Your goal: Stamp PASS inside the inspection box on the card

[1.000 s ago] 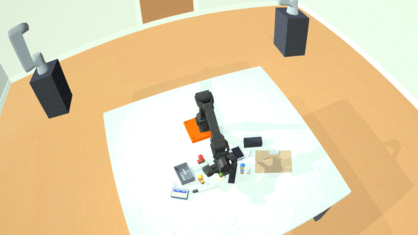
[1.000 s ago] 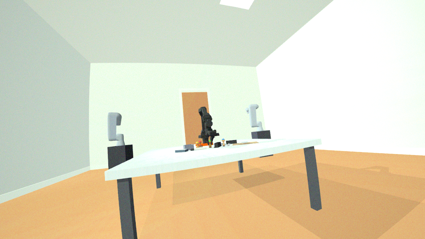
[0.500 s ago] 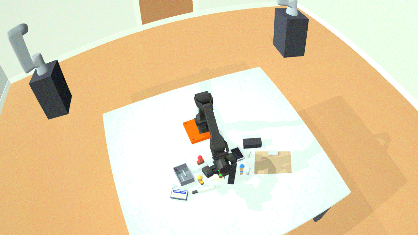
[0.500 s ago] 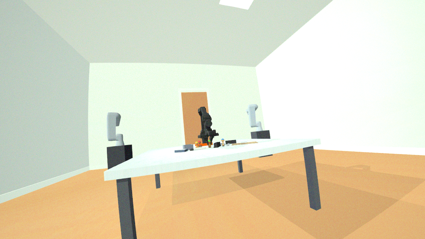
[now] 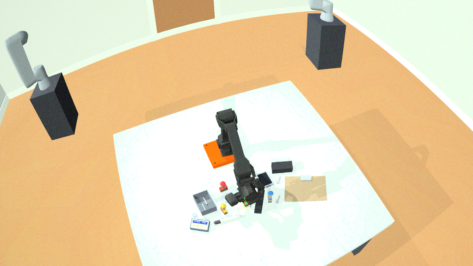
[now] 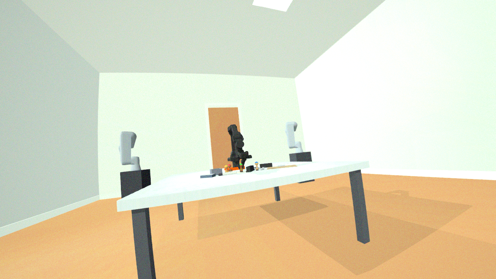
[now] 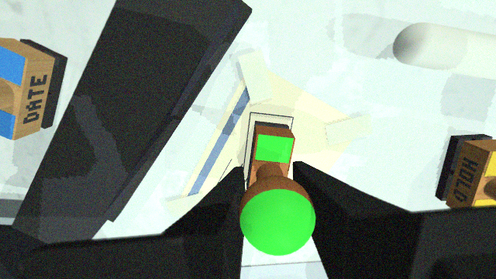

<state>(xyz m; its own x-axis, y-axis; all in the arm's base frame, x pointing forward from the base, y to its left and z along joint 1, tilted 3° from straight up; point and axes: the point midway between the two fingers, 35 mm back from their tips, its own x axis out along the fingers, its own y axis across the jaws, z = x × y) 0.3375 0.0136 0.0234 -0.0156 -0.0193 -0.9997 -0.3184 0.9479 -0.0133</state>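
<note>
Right now the green-capped wooden stamp is right at my gripper tip. Round my gripper tip: yellow-capped stamp 110 mm to the right, 20 mm ahead; then cream card 20 mm below, 10 mm behind; then long black bar 70 mm to the left, 10 mm below, 10 mm ahead.
</note>
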